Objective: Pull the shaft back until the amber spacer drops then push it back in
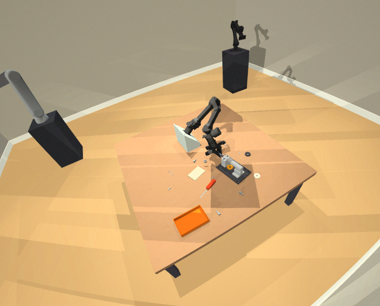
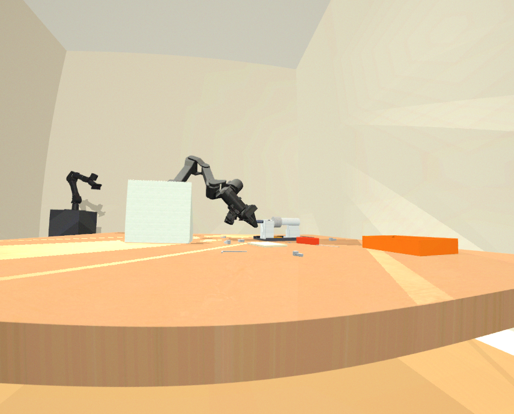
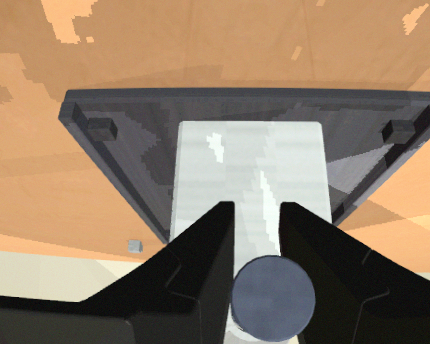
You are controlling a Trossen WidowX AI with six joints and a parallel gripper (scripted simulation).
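Right now the dark shaft is 5 cm ahead of my gripper tip, 1 cm to the left of it and 2 cm above it. From my gripper tip the other things lie so: beige card 23 cm to the right, 5 cm below; then black washer 5 cm ahead, 23 cm to the left, 5 cm below; then amber spacer 9 cm ahead, 2 cm to the left, 5 cm below.
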